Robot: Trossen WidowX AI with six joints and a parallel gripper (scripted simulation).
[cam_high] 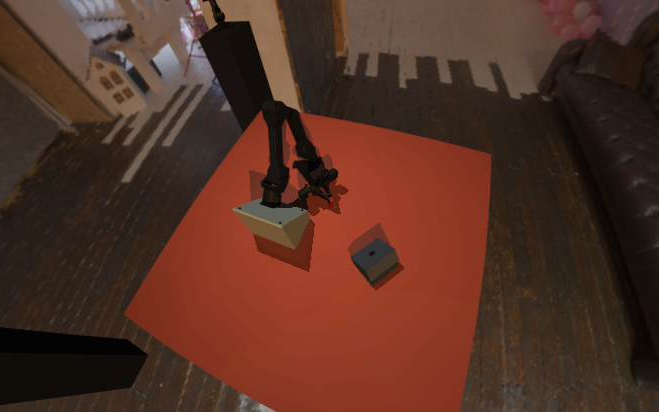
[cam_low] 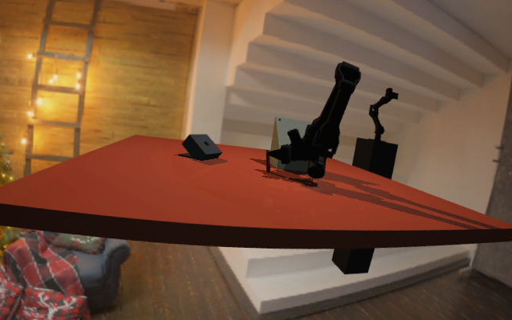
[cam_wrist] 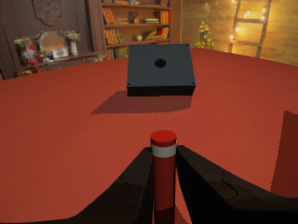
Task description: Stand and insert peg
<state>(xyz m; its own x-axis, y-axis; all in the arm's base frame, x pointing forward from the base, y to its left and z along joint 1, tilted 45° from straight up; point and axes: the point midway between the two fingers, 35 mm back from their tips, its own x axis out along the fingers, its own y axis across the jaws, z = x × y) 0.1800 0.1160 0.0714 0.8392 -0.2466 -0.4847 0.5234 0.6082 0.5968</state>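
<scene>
Now: the red peg 1 cm below my gripper tip. Round my gripper tip: dark sloped panel (23 cm ahead, 17 cm to the right, 3 cm below).
</scene>
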